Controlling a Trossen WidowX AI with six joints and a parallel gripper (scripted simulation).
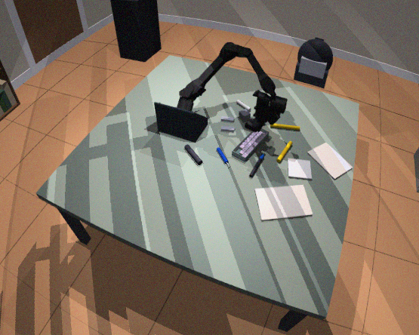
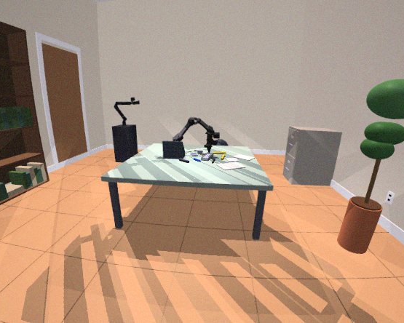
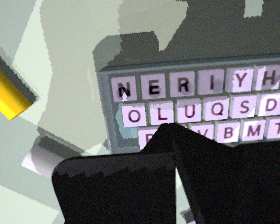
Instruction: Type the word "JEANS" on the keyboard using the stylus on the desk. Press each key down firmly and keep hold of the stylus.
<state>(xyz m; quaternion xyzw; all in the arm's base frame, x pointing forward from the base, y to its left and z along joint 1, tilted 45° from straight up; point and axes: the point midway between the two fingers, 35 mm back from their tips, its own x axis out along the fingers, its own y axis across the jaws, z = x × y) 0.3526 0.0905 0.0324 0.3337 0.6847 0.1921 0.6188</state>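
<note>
Right now my gripper tip is 21 cm to the left of the blue stylus, 8 cm past it and 3 cm above it. Round my gripper tip: blue-capped black pen 15 cm to the right, 6 cm ahead, 3 cm below; grey stylus tip 23 cm to the right, 6 cm behind, 3 cm below.
</note>
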